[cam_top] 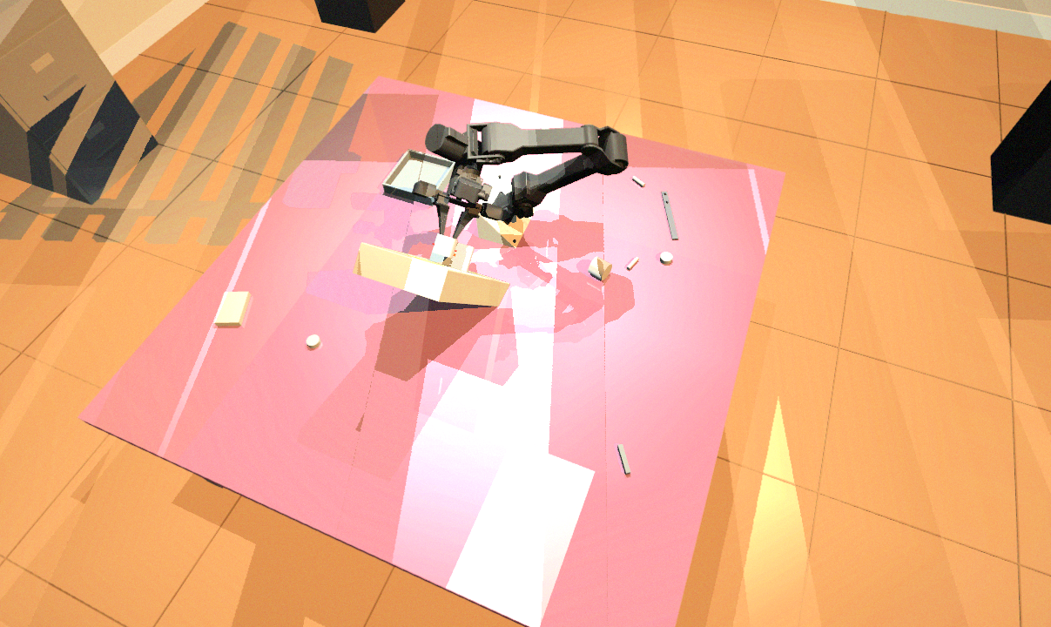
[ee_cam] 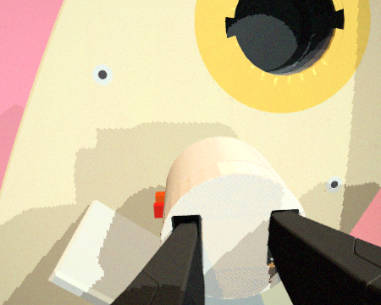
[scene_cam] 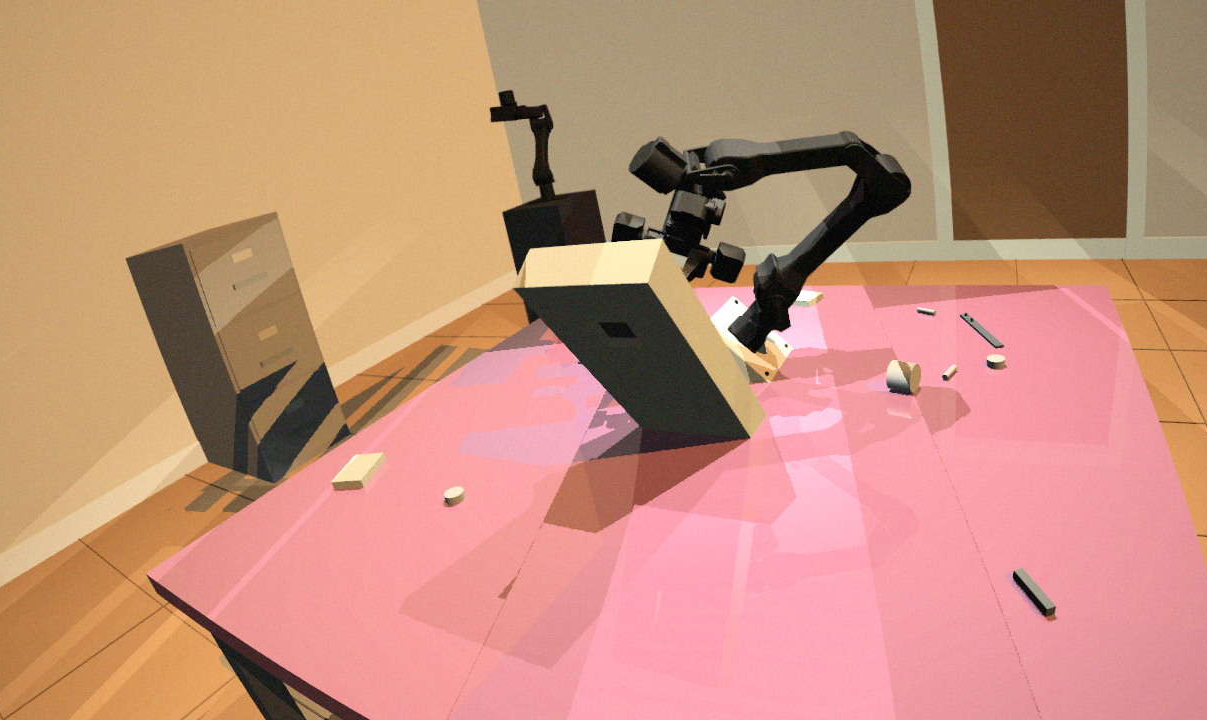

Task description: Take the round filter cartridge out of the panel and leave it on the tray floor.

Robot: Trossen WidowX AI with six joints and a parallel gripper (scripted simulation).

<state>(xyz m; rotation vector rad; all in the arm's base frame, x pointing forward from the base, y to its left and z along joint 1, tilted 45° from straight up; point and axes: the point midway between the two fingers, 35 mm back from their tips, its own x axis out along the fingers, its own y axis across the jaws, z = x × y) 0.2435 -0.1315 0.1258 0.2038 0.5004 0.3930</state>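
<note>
Now: the service panel 5 cm below my gripper tip and 5 cm ahead of it. From my gripper tip the other things lie so: pale blue tray 34 cm behind, 28 cm to the right, 21 cm below.
</note>
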